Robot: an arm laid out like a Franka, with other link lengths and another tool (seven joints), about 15 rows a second.
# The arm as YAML. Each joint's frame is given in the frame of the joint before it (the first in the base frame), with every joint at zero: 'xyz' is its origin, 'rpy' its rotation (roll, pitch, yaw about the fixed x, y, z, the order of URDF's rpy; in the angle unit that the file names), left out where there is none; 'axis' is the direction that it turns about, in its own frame. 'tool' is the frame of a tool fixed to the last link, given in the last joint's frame.
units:
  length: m
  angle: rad
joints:
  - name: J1
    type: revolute
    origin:
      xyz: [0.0, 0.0, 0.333]
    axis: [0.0, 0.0, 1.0]
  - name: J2
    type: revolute
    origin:
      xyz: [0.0, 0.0, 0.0]
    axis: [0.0, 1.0, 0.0]
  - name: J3
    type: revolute
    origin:
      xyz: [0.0, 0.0, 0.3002]
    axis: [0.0, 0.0, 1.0]
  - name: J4
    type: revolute
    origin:
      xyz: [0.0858, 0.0, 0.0]
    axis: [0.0, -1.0, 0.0]
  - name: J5
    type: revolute
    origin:
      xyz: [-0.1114, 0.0, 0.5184]
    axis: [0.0, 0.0, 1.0]
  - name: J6
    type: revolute
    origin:
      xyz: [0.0, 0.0, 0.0]
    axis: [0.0, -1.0, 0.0]
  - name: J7
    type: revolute
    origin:
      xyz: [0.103, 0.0, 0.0]
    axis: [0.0, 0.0, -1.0]
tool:
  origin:
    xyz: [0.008, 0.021, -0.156]
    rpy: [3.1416, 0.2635, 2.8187]
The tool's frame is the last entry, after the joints.
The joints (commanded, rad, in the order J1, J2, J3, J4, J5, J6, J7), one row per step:
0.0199, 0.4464, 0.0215, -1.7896, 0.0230, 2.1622, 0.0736
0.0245, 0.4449, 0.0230, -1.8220, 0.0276, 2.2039, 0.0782
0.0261, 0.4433, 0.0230, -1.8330, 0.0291, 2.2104, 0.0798
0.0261, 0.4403, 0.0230, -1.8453, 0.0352, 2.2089, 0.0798
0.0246, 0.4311, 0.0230, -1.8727, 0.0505, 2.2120, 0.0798
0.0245, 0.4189, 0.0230, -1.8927, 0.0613, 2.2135, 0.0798
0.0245, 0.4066, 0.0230, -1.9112, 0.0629, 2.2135, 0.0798
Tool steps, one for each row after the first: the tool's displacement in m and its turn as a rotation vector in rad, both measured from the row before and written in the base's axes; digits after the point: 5 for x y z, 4 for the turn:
-0.00617, 0.00469, -0.01312, 0.0037, -0.0105, -0.0024
-0.00323, 0.00118, -0.00435, 0.0008, 0.0030, -0.0011
-0.00475, 0.00019, -0.00471, 0.0041, 0.0110, -0.0038
-0.00909, -0.00061, -0.00778, 0.0105, 0.0157, -0.0115
-0.00587, 0.00030, -0.00155, 0.0074, 0.0067, -0.0072
-0.00563, -0.00012, -0.00097, 0.0006, 0.0062, -0.0009

